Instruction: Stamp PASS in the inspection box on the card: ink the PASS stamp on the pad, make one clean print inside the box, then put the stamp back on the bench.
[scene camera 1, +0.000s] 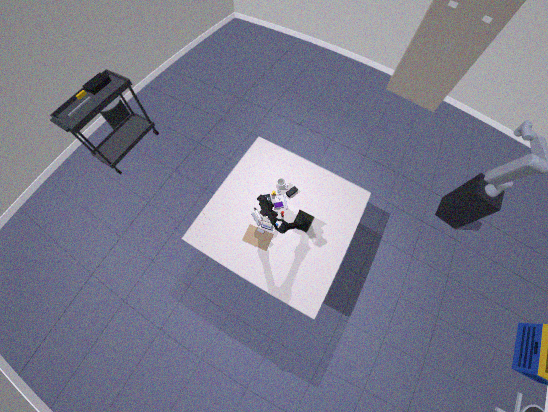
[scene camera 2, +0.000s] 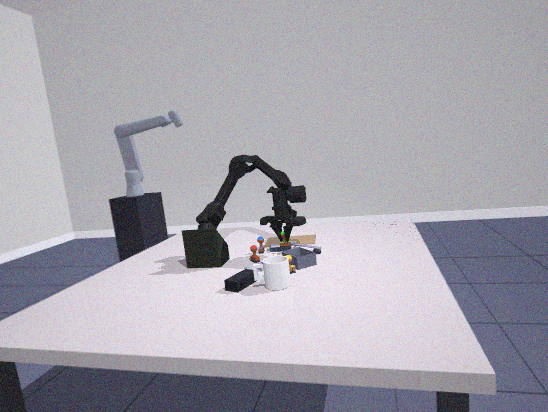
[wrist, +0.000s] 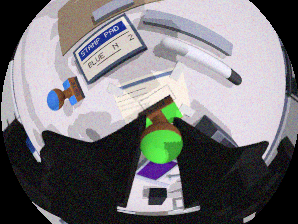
Path:
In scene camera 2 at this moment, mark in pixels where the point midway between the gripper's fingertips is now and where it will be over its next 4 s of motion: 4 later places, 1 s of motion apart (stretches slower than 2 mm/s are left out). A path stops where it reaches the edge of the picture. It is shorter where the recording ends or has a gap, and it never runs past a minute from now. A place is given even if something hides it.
My gripper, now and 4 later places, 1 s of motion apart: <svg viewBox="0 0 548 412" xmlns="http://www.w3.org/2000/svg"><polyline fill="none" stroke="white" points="284,241 279,234 243,247 241,259 240,251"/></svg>

